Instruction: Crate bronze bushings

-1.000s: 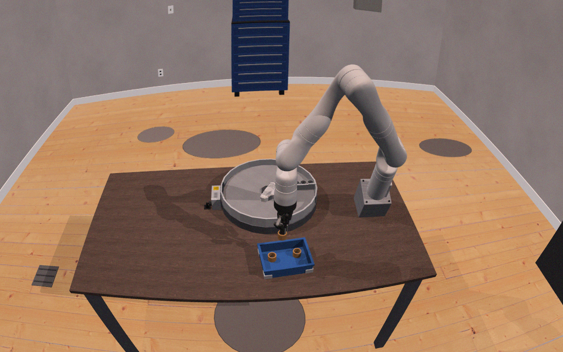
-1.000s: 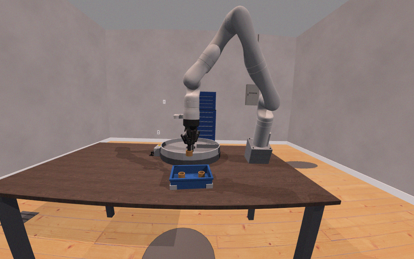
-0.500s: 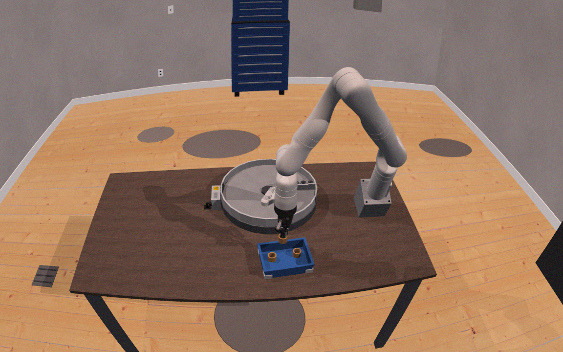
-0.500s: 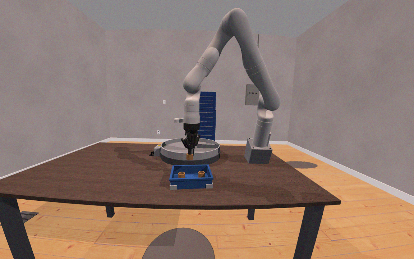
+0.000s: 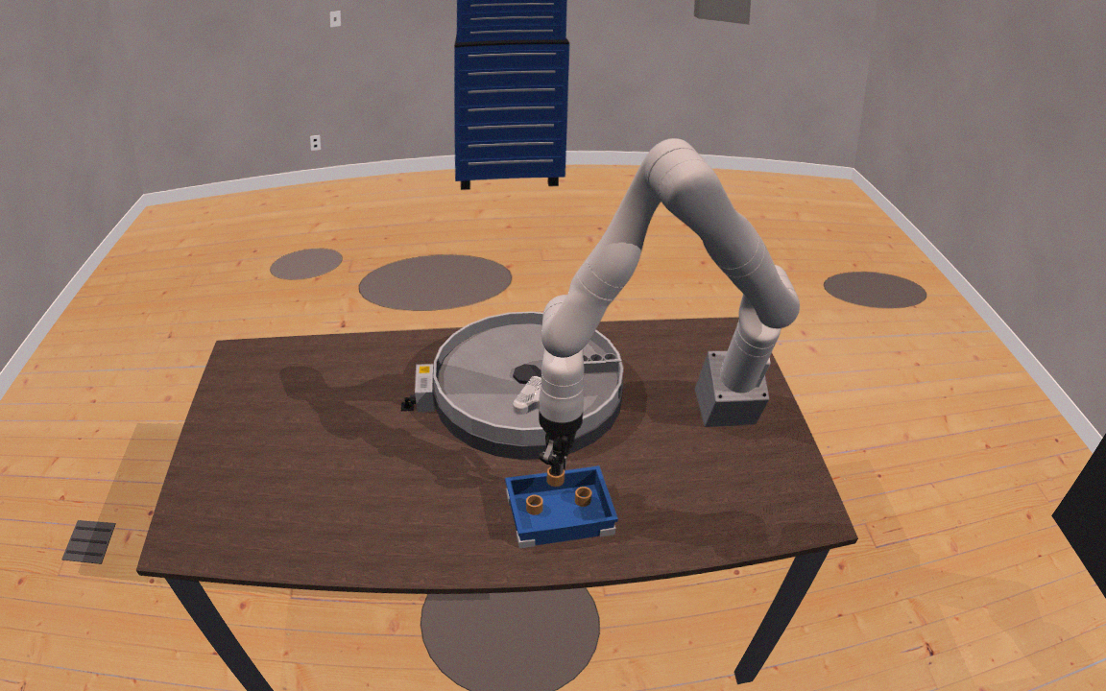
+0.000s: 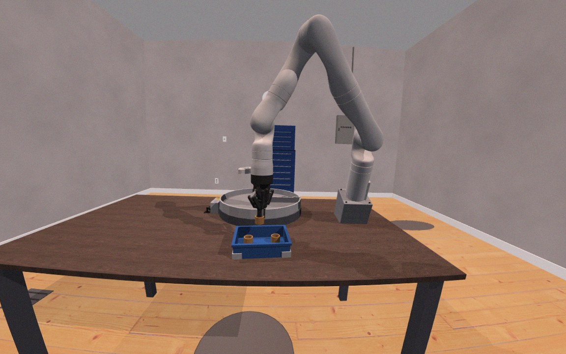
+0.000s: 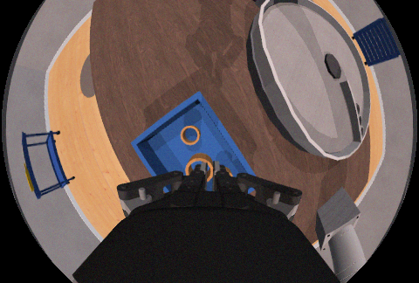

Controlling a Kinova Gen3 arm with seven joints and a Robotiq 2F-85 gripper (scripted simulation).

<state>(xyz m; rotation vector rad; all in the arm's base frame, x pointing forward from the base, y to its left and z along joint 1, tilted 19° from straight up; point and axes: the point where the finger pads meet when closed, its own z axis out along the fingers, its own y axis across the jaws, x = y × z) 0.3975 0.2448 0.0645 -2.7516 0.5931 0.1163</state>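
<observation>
The blue crate is 1 cm behind my hand, 3 cm to the left of it and 9 cm below it. Also, from my hand: round grey turning table 6 cm ahead, 34 cm to the right, 6 cm below.
</observation>
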